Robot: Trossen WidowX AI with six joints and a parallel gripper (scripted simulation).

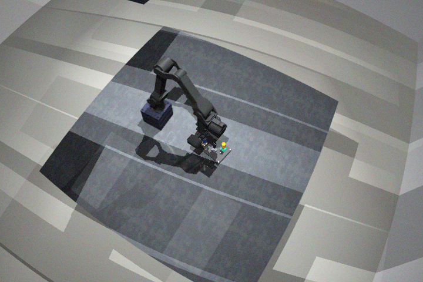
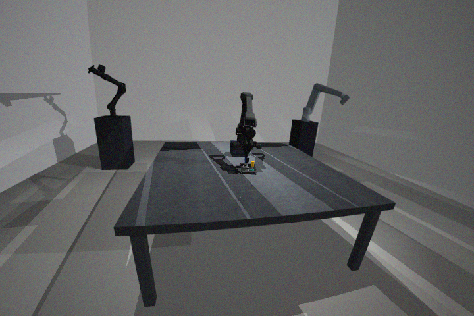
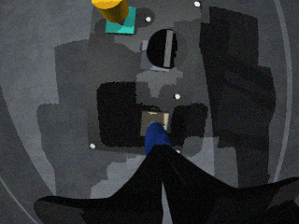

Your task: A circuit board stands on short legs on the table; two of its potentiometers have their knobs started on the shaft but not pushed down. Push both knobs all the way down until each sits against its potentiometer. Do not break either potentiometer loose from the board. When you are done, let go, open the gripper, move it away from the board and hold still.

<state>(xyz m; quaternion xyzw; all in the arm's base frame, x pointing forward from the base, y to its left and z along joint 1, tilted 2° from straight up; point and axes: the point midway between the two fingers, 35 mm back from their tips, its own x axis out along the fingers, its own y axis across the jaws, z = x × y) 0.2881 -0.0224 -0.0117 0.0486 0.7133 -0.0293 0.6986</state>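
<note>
Now: gripper tip 1 cm above the blue knob. Also, from my gripper tip: dark knob 6 cm ahead, 1 cm to the right.
</note>
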